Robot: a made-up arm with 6 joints.
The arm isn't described. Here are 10 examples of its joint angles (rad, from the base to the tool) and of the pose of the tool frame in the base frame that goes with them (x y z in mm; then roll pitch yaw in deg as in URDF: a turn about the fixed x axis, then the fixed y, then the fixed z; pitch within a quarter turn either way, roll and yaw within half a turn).
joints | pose
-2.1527 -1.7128 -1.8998 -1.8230 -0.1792 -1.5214 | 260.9 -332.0 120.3 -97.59 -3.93 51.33
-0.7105 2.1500 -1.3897 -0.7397 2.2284 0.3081 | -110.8 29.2 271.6 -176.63 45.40 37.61
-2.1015 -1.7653 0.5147 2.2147 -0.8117 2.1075 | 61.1 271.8 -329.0 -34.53 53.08 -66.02
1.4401 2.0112 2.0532 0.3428 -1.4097 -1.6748 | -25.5 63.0 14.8 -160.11 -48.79 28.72
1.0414 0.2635 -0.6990 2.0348 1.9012 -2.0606 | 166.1 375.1 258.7 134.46 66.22 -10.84
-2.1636 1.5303 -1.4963 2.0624 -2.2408 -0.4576 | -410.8 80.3 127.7 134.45 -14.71 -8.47
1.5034 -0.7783 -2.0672 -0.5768 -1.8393 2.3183 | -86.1 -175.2 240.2 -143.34 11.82 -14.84
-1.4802 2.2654 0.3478 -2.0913 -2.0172 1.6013 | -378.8 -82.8 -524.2 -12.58 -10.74 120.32
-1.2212 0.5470 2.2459 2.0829 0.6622 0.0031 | -161.5 246.1 451.7 -79.71 70.81 -153.95
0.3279 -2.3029 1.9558 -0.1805 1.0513 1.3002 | 38.3 -284.7 -452.7 22.02 -33.89 -132.14
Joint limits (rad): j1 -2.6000..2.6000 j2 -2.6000..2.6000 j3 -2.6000..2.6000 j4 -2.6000..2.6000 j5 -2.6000..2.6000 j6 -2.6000..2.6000
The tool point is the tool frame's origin. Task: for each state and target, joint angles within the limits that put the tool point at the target. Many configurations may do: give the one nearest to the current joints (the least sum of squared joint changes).
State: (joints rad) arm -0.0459 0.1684 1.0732 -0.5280 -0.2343 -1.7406
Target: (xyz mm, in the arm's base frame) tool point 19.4 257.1 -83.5
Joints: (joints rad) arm -0.0212 0.3768 0.9748 -0.4588 -0.3064 -1.6658
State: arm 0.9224 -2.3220 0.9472 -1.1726 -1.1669 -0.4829
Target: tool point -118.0 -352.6 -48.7
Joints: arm 0.5515 -2.6000 0.9167 -1.4077 -0.4536 -0.7385
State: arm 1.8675 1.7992 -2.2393 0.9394 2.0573 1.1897
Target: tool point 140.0 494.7 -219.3
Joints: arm 1.4510 1.8255 -2.5428 0.7129 1.7460 1.0655
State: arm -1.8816 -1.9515 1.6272 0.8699 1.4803 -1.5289
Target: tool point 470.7 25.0 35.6
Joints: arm -1.7125 -1.9786 1.7860 0.6574 1.6877 -1.5453
